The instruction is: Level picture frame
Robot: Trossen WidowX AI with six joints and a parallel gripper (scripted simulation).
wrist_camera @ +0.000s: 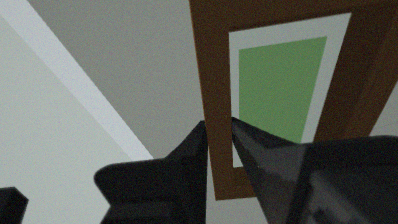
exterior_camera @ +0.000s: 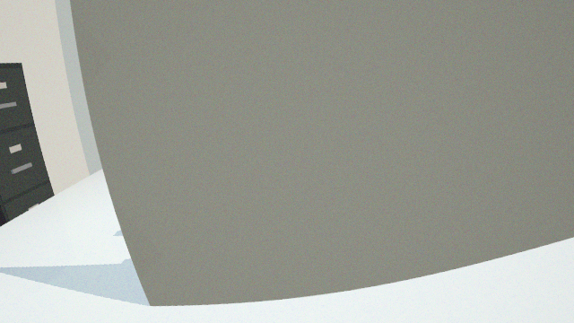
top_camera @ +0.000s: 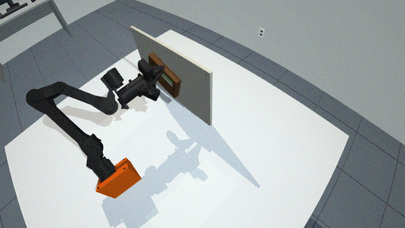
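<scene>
My gripper tip is 1 cm short of the brown wooden picture frame, 2 cm to the right of it and 5 cm above it. The rest, counted from my gripper tip: cream wall board 2 cm ahead, 2 cm to the left, 7 cm below.
</scene>
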